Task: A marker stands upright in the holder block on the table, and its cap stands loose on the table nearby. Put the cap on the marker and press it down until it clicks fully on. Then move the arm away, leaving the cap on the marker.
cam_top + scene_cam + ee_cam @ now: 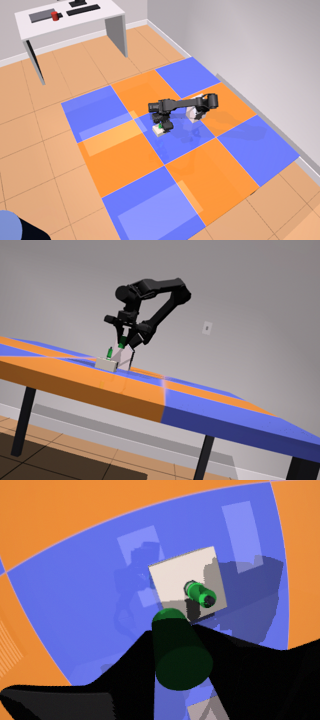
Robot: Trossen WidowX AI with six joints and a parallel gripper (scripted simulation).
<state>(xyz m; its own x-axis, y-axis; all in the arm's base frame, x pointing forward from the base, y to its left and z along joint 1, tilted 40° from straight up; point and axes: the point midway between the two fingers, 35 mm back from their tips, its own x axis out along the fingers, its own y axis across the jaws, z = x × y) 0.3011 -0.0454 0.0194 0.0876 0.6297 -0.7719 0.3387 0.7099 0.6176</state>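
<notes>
The green marker is 40 mm to the right of my gripper tip and 40 mm below it. Also, from my gripper tip: green cap (10 mm above); then holder block (40 mm to the right, 90 mm below).
</notes>
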